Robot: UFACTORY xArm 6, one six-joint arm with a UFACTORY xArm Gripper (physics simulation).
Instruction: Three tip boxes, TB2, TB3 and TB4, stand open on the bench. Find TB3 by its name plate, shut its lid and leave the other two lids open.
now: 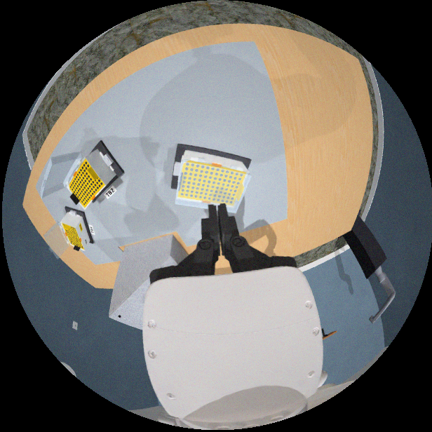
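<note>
The nearest tip box (pixel 212 182) sits at the centre on a dark base. Its clear lid (pixel 192 202) lies over the pale yellow tip grid and looks shut. No readable name plate shows on it. My gripper (pixel 216 215) is shut and empty, its tips over the near edge of this box; whether they touch it is unclear. TB2 (pixel 87 183), with its name plate (pixel 110 192), stands at the left, its clear lid (pixel 54 172) open to the left. A third tip box (pixel 73 231) stands at the far lower left, its lid also open; its name plate (pixel 91 230) is too small to read.
The boxes stand on a grey-blue mat (pixel 225 90) on a wooden bench (pixel 325 125). A grey speckled block (pixel 140 270) stands left of my gripper, close to the bench edge. A black part with a grey bent rod (pixel 367 247) is at the right.
</note>
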